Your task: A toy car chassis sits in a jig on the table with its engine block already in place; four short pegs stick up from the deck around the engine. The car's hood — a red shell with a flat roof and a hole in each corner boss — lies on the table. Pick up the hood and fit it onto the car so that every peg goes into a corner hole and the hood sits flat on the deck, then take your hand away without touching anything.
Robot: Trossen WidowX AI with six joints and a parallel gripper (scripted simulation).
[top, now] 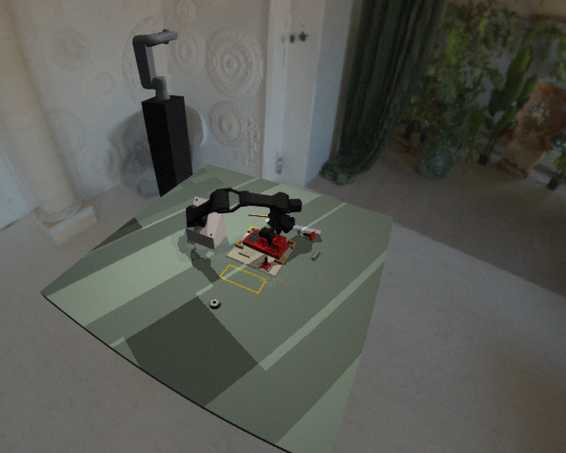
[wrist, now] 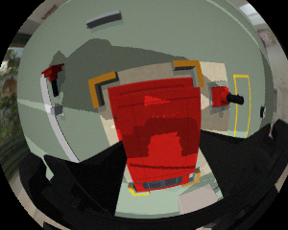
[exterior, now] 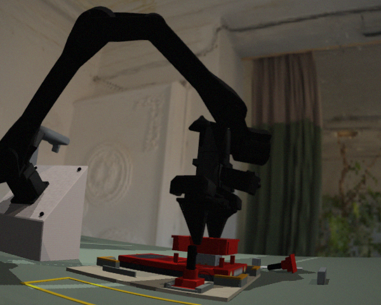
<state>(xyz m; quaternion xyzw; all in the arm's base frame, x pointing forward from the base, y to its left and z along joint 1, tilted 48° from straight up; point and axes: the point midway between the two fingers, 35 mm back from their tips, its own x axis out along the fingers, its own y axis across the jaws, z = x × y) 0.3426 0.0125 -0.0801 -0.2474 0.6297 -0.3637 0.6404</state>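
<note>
Now: gripper tip 3 cm above the grey engine block and 1 cm to the right of it. From my gripper tip the other things lie so: white strip (20 cm to the left, 6 cm below, 3 cm ahead); red hood (right at my gripper tip); jig plate (4 cm below, 4 cm behind, 2 cm to the right).
</note>
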